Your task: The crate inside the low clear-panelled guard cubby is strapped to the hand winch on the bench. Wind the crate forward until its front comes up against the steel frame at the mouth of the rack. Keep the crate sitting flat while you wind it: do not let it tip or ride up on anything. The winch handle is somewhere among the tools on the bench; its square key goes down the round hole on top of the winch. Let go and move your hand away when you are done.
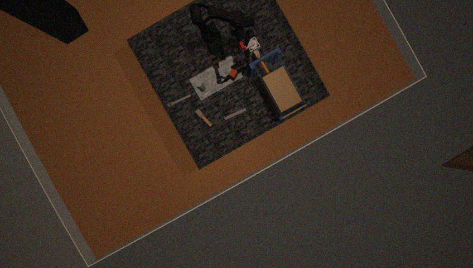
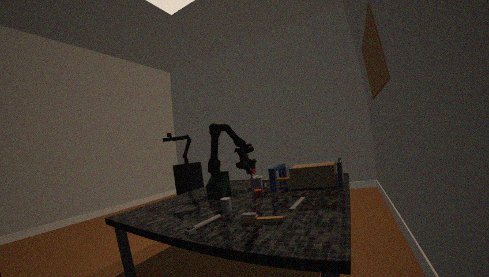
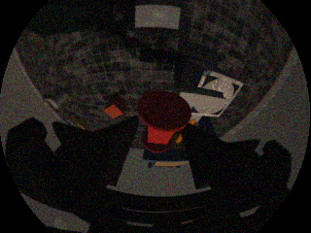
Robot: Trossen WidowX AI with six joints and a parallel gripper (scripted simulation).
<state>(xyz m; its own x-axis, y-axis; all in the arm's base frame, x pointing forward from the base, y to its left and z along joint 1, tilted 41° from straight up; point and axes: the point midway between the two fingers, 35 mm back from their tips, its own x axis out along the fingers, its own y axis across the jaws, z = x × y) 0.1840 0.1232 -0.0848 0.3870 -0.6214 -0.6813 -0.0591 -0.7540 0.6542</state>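
My gripper tip is now 1 cm past the winch handle, 4 cm to the right of it and 3 cm above it. Round my gripper tip: red grip (1 cm behind); blue steel frame (15 cm ahead, 10 cm to the left, 3 cm below); winch (3 cm behind, 9 cm to the left, 10 cm below).
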